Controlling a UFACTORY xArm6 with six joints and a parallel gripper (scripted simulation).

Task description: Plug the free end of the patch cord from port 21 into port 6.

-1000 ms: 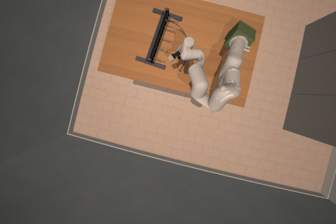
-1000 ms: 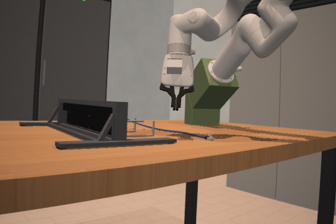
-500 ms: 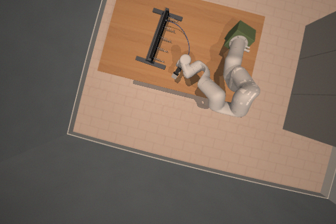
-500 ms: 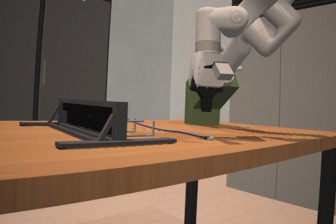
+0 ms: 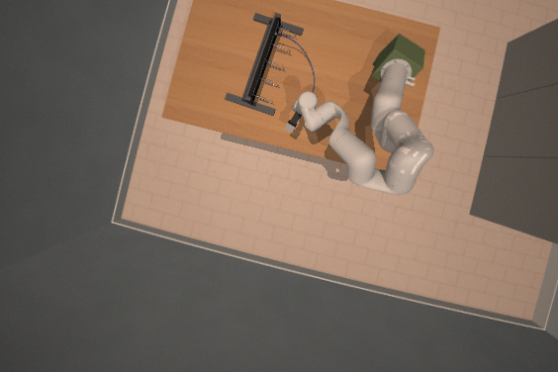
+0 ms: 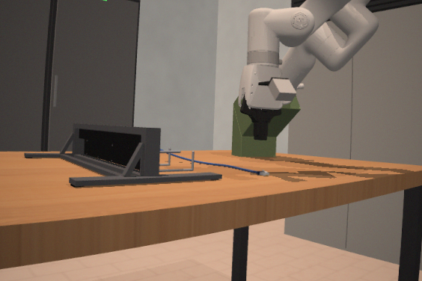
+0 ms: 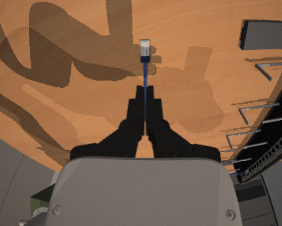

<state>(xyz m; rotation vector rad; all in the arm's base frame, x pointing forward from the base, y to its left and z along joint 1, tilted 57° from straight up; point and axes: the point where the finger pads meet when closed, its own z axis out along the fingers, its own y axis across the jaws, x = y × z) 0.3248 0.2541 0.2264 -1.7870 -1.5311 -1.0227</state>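
Now: the plug 20 mm to the left of my hand and 90 mm below it.
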